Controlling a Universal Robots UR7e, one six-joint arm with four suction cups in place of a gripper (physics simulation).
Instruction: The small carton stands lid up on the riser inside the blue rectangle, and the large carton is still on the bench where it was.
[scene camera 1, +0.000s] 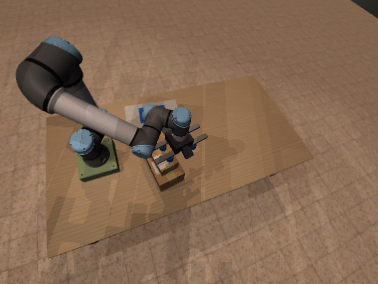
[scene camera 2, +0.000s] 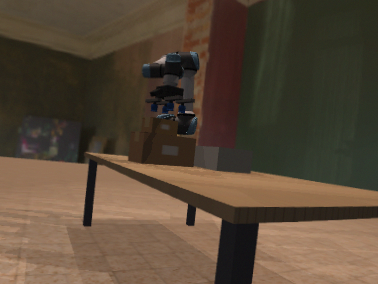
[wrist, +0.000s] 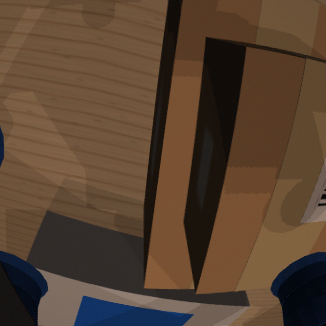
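Pixels of known places: hand at its tool point: (scene camera 2: 167, 111) (wrist: 167, 233); arm's base at its link origin: (scene camera 1: 96, 155).
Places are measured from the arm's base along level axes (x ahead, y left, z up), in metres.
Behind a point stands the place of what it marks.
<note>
The small brown carton (scene camera 1: 169, 166) {x 0.410, y -0.217, z 0.156 m} (scene camera 2: 166, 128) {x 0.436, y -0.121, z 0.110 m} (wrist: 267, 120) {x 0.439, y -0.179, z 0.155 m} sits on top of the large brown carton (scene camera 1: 173, 181) {x 0.424, y -0.260, z 0.013 m} (scene camera 2: 183, 152) {x 0.431, y -0.015, z -0.003 m} (wrist: 177, 175) {x 0.438, y -0.098, z 0.077 m}, with a white barcode label on its top. The large carton rests on the bench. My suction gripper (scene camera 1: 179, 149) {x 0.471, y -0.136, z 0.191 m} (scene camera 2: 168, 107) is open, holding nothing. It hangs a little above the small carton, with a narrow gap under the cups. A blue cup (wrist: 306, 287) shows at the lower right of the wrist view. The riser (scene camera 1: 132, 112) {x 0.245, y 0.255, z 0.045 m} (scene camera 2: 235, 159) {x 0.559, y 0.225, z -0.010 m} (wrist: 55, 287) {x 0.511, y 0.159, z 0.044 m} bears a blue rectangle (scene camera 1: 142, 115) (wrist: 130, 312) {x 0.389, y 0.181, z 0.044 m}, partly hidden by the arm in scene camera 1.
The wooden bench (scene camera 1: 250, 125) {x 1.114, y 0.072, z -0.075 m} (scene camera 2: 300, 192) {x 1.259, y 0.054, z -0.076 m} (wrist: 75, 65) {x 0.568, y -0.118, z -0.076 m} carries the cartons, the riser and the arm's green base plate (scene camera 1: 102, 170) {x 0.029, y -0.102, z -0.008 m}. In scene camera 1 the riser lies behind the cartons, and the arm's wrist (scene camera 1: 156, 125) {x 0.373, y -0.155, z 0.454 m} passes over its front edge.
</note>
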